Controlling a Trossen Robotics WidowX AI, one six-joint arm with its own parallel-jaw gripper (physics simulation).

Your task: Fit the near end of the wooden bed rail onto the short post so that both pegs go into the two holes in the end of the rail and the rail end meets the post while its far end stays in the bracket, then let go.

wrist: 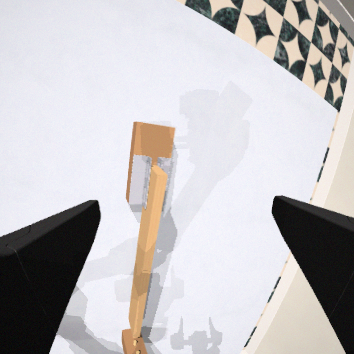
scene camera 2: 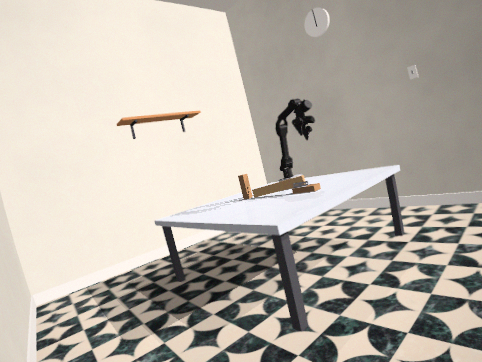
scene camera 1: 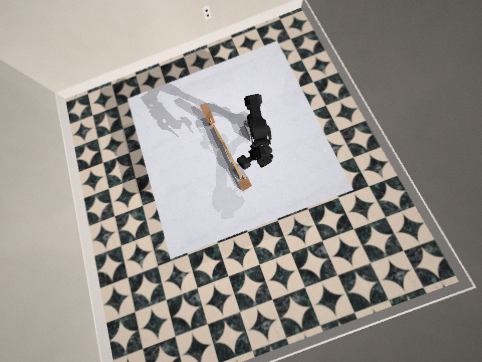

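Seen in the pictures: gripper, between the fingertips: [wrist: 187,206] [scene camera 2: 304,137] [scene camera 1: 251,164]; arm's base, origin of its link: [scene camera 2: 288,177].
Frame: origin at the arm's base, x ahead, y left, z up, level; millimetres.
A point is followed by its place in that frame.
Note:
The wooden rail [scene camera 1: 228,151] @(x 230, y 122, z 5 mm) [scene camera 2: 279,186] @(x 244, y 124, z -24 mm) [wrist: 151,220] @(x 215, y 222, z 15 mm) slopes between the post and the bracket. Its near end is low by the upright post [scene camera 1: 205,111] @(x 282, y -162, z 94 mm) [scene camera 2: 244,185] @(x 301, y -167, z 22 mm) [wrist: 127,341] @(x 259, y -165, z -39 mm), with a narrow gap between them. Two small pegs [wrist: 135,343] @(x 276, y -157, z -24 mm) show on the post in the wrist view. The rail's far end is raised at the grey metal bracket [wrist: 140,177] @(x 193, y 284, z -42 mm) on a wooden block [scene camera 1: 244,184] @(x 205, y 365, z -44 mm) [scene camera 2: 312,188] @(x 236, y 384, z -60 mm) [wrist: 154,140] @(x 201, y 360, z -44 mm); how it sits there is hard to tell. My gripper [scene camera 2: 306,135] @(x 136, y 331, z 248 mm) [wrist: 187,206] @(x 136, y 331, z 248 mm) is open and empty, high above the rail. The holes are hidden.
The white table [scene camera 1: 290,185] @(x -89, y 475, z -80 mm) [scene camera 2: 220,224] @(x 846, y 271, z -85 mm) [wrist: 60,100] @(x 22, y 386, z -80 mm) carries the arm's base [scene camera 2: 286,172] @(x 29, y 15, z 41 mm), set beside the rail. The arm's shadows fall across the rail and table. A wooden wall shelf [scene camera 2: 160,118] hangs on the wall away from the table.

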